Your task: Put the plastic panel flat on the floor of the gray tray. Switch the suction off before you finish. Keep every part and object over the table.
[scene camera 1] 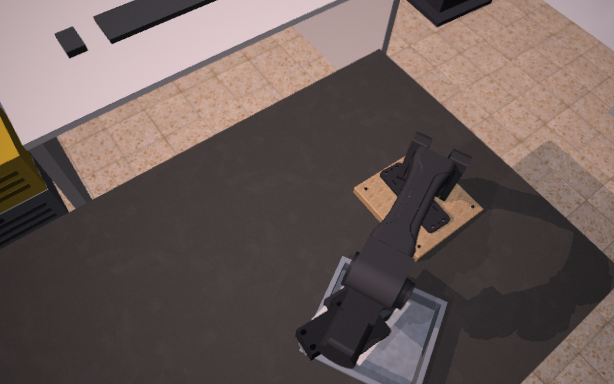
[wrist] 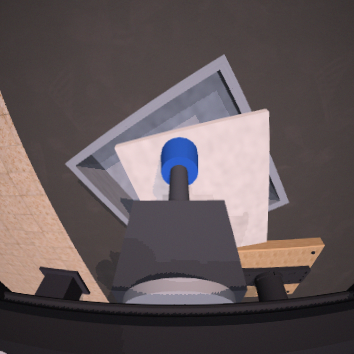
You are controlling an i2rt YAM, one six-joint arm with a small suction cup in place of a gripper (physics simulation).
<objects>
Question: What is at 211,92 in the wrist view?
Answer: A gray tray.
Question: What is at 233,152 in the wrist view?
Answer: A plastic panel.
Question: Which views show my suction cup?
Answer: The wrist view only.
</objects>
